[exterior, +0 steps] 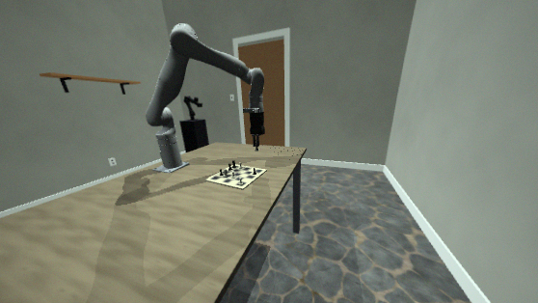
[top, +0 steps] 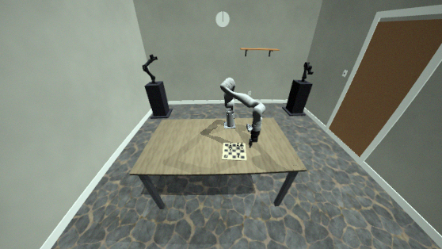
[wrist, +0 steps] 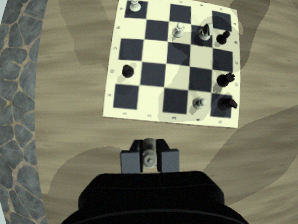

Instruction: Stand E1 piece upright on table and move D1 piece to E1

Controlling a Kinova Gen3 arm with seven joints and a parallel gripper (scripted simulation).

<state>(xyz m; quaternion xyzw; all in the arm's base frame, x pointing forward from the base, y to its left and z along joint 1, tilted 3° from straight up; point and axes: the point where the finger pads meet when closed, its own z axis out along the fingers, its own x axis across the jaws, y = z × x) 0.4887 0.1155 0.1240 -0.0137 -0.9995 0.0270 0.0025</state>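
My hand is 60 mm past the chessboard, 130 mm to the left of it and 140 mm above it. Round my hand: white piece (20 mm below).
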